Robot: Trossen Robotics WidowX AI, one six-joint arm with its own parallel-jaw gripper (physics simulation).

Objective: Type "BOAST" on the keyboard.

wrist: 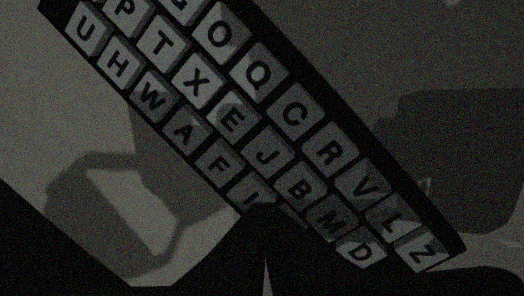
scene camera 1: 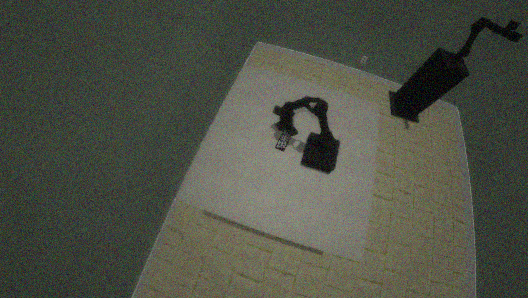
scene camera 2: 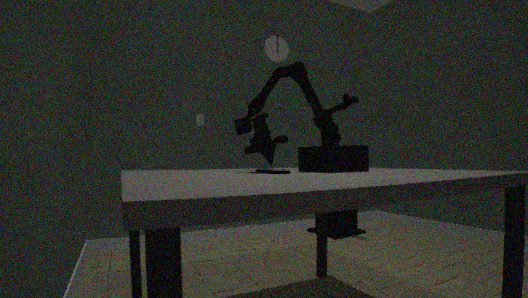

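Pixels of known places: gripper, fingertip midpoint: (wrist: 262, 213) (scene camera 1: 288, 133) (scene camera 2: 271, 164); arm's base, link origin: (scene camera 1: 324, 146) (scene camera 2: 329, 146).
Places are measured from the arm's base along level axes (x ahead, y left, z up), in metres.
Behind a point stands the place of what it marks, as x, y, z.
Note:
The black keyboard (scene camera 1: 282, 143) @[0.284, 0.011, -0.093] (scene camera 2: 273, 171) @[0.327, 0.050, -0.101] (wrist: 325, 91) @[0.305, -0.067, -0.100] lies on the table, slanting across the wrist view. In the wrist view the B key (wrist: 299, 188) @[0.267, -0.084, -0.095], O key (wrist: 219, 34) @[0.300, -0.022, -0.095], A key (wrist: 185, 131) @[0.257, -0.029, -0.095] and T key (wrist: 162, 44) @[0.284, -0.004, -0.095] show; the S key does not. My gripper (scene camera 2: 271, 163) @[0.257, -0.076, -0.078] (wrist: 262, 213) @[0.257, -0.076, -0.078] is shut and empty, pointing down. Its tips are a little above the keyboard in scene camera 2. In the wrist view they overlap the lower part of the I key (wrist: 251, 192) @[0.251, -0.069, -0.095], left of the M key (wrist: 330, 224) @[0.262, -0.105, -0.095]. The Y key is hidden behind the fingers.
The arm's dark box base (scene camera 1: 320, 154) @[0.021, 0.067, -0.002] (scene camera 2: 332, 159) @[0.105, 0.131, -0.059] stands on the pale table (scene camera 1: 240, 190) @[0.483, 0.412, -0.111] (scene camera 2: 200, 186) @[0.727, 0.403, -0.111] beside the keyboard. A dark pedestal (scene camera 1: 430, 82) with another arm stands beyond the table. Arm shadows cross the keyboard. A round clock (scene camera 2: 276, 48) hangs on the wall.

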